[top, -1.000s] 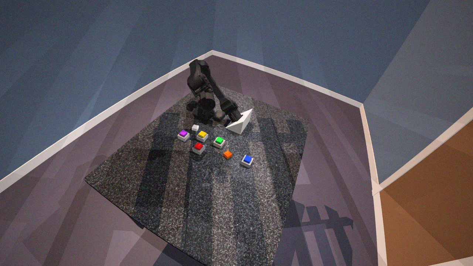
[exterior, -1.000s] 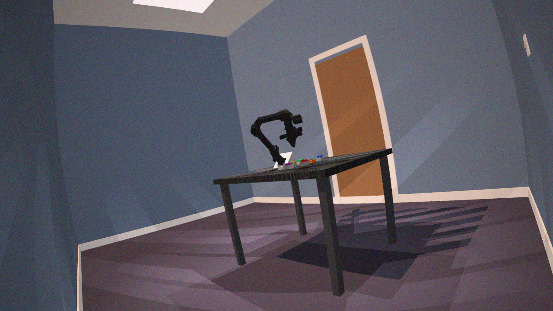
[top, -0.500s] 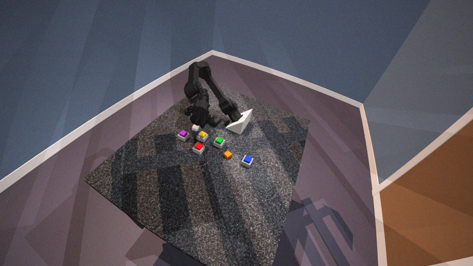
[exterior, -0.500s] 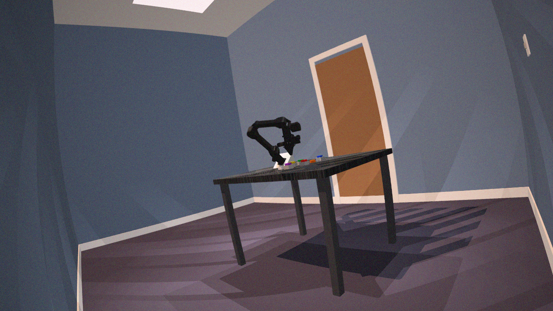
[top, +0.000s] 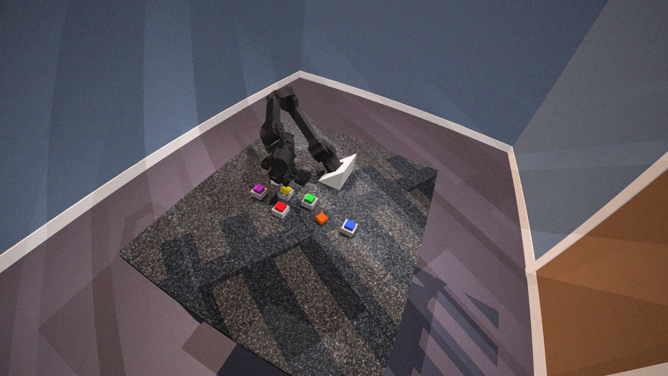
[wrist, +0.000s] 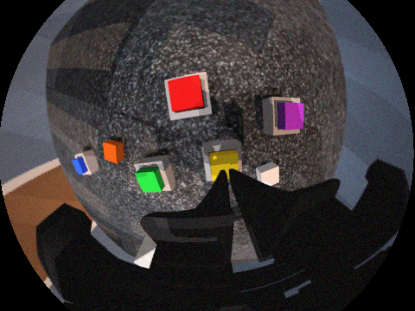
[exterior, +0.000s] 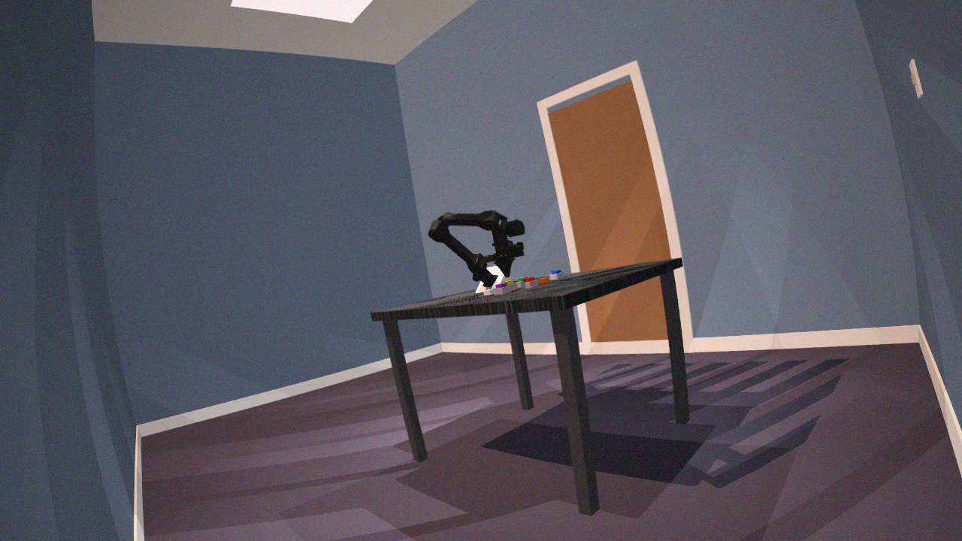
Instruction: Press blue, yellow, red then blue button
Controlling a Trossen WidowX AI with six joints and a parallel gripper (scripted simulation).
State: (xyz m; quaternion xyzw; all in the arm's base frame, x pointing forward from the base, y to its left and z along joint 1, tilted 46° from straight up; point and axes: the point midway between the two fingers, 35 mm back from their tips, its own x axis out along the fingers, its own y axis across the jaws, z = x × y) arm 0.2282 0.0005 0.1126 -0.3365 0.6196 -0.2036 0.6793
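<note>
Now: the yellow button 20 mm below my gripper tip. From my gripper tip the other things lie so: white block: 30 mm behind, 80 mm to the right, 50 mm below; then green button: 30 mm behind, 100 mm to the left, 20 mm below; then red button: 80 mm ahead, 40 mm to the left, 20 mm below.
</note>
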